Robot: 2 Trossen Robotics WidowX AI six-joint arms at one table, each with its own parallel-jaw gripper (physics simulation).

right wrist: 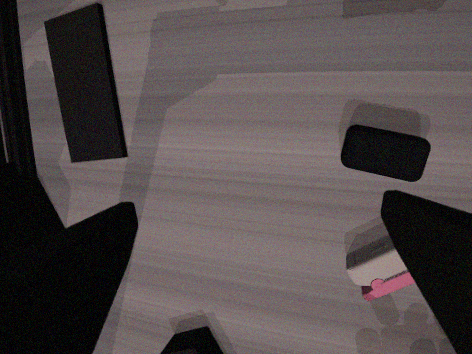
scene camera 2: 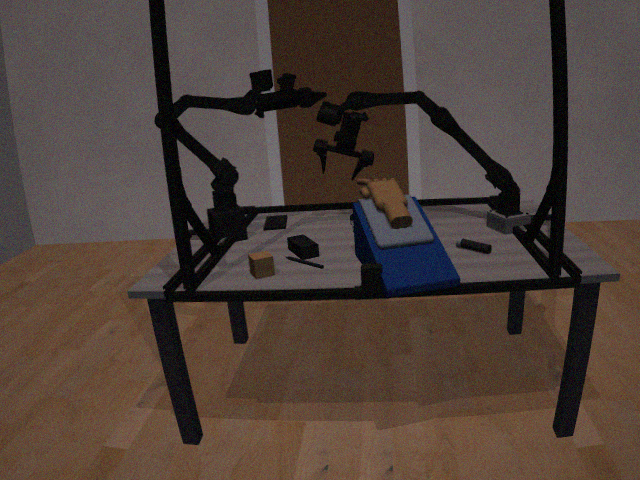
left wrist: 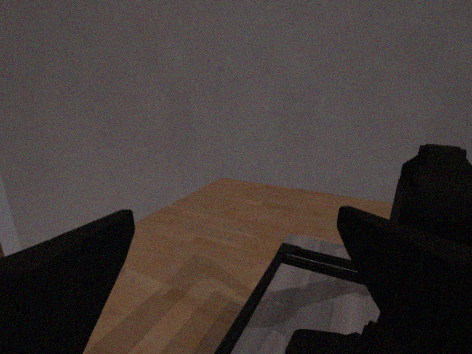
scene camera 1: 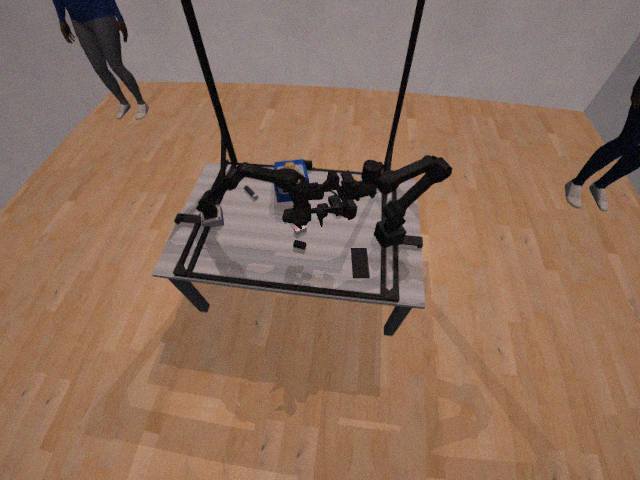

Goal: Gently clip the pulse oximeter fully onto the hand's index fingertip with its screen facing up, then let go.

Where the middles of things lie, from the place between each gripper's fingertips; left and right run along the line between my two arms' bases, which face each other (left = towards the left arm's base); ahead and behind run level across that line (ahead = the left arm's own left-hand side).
Right now my right hand is 14 cm above the pulse oximeter (right wrist: 377,267), 9 cm past it and 7 cm to the left of it. Also, from my right hand: blue hand support (scene camera 2: 411,269) 41 cm behind, 18 cm to the right, 12 cm below.
My left gripper is now 16 cm past the pulse oximeter, 12 cm to the left of it and 40 cm above it. The rest, counted from my left hand: blue hand support 48 cm behind, 22 cm to the right, 38 cm below.
